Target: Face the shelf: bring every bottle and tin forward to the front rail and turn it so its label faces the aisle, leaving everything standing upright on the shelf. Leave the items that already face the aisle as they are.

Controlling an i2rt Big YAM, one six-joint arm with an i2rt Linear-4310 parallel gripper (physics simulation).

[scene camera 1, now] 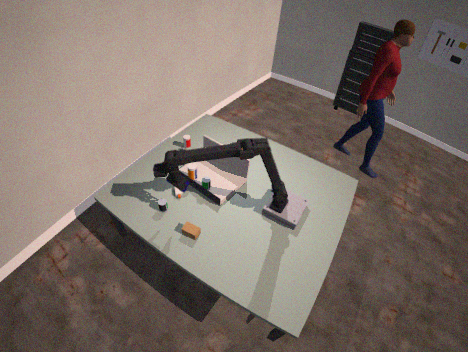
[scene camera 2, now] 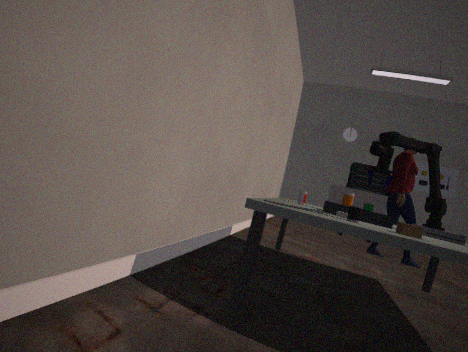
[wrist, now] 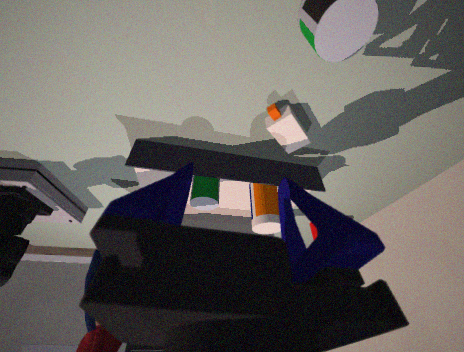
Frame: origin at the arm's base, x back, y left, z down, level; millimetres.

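Seen in the pictures: gripper, fingertip midpoint: [scene camera 1: 180, 187] [scene camera 2: 376, 187] [wrist: 237, 176]; arm's base, origin of the base link: [scene camera 1: 278, 204] [scene camera 2: 432, 228] [wrist: 22, 199].
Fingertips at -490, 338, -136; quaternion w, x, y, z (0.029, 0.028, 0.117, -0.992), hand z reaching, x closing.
Pixels of each thing's middle, then the offset from my fingertips to it, as dx, dy, dz.
- dark front rail, body centre: [wrist: 234, 164] [scene camera 2: 357, 215] [scene camera 1: 196, 186] -24, -176, +161
- orange-labelled bottle, body centre: [wrist: 264, 203] [scene camera 2: 347, 201] [scene camera 1: 192, 172] -91, -216, +97
- green tin, body centre: [wrist: 205, 188] [scene camera 1: 206, 183] [scene camera 2: 367, 209] +32, -205, +116
- white box with an orange patch, body centre: [wrist: 285, 127] [scene camera 1: 178, 191] -101, -81, +175
- black tin, body centre: [wrist: 332, 20] [scene camera 1: 163, 205] -93, +76, +154
- red-and-white bottle, body centre: [scene camera 2: 302, 197] [scene camera 1: 186, 141] -372, -491, +141
- orange-brown block, body centre: [scene camera 2: 409, 230] [scene camera 1: 191, 230] +155, +111, +164
The shelf has a pale floor, a grey back panel [scene camera 1: 231, 166] and a dark front rail [scene camera 1: 215, 198] [scene camera 2: 370, 216] [wrist: 225, 162]. An orange-labelled bottle [scene camera 1: 192, 174] [scene camera 2: 348, 200] [wrist: 266, 200] with a white cap stands upright on it, close behind the rail. Its orange side faces the rail and a dark blue strip shows at its side. A green tin [scene camera 1: 206, 184] [scene camera 2: 368, 207] [wrist: 205, 188] stands upright near the rail, green side toward it. My gripper [scene camera 2: 379, 181] [wrist: 237, 176] is open and empty, raised above the shelf. In the wrist view both items show between its blue fingers, apart from them.
A white box with an orange patch [scene camera 1: 178, 192] [wrist: 288, 127] and a black tin [scene camera 1: 162, 205] [wrist: 345, 30] are outside the rail. A red-and-white bottle [scene camera 1: 187, 141] [scene camera 2: 304, 198] stands beyond the shelf, near the wall. An orange-brown block [scene camera 1: 191, 230] [scene camera 2: 409, 230] lies on the table.
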